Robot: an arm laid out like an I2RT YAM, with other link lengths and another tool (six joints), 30 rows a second.
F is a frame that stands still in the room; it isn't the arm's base.
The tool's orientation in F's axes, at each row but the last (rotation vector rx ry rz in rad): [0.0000, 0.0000, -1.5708]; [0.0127, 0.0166, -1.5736]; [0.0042, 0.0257, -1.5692]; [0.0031, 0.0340, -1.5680]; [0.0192, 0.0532, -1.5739]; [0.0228, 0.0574, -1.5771]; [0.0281, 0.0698, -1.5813]
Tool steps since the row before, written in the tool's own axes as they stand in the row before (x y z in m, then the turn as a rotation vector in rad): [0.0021, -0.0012, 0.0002, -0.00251, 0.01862, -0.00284]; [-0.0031, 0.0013, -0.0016, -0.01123, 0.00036, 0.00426]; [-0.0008, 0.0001, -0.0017, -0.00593, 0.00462, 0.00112]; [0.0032, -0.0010, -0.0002, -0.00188, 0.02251, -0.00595]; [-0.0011, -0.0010, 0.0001, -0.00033, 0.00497, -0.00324]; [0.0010, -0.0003, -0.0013, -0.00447, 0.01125, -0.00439]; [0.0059, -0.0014, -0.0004, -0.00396, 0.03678, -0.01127]
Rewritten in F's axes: [-0.0012, -0.0021, 0.0002, 0.01862, 0.00251, -0.00284]; [0.0013, 0.0031, -0.0015, 0.00040, 0.01115, 0.00447]; [0.0001, 0.0008, -0.0017, 0.00463, 0.00592, 0.00117]; [-0.0010, -0.0032, -0.0003, 0.02238, 0.00209, -0.00634]; [-0.0010, 0.0011, 0.0002, 0.00490, 0.00046, -0.00333]; [-0.0003, -0.0009, -0.0013, 0.01118, 0.00462, -0.00441]; [-0.0015, -0.0058, -0.0007, 0.03652, 0.00427, -0.01199]
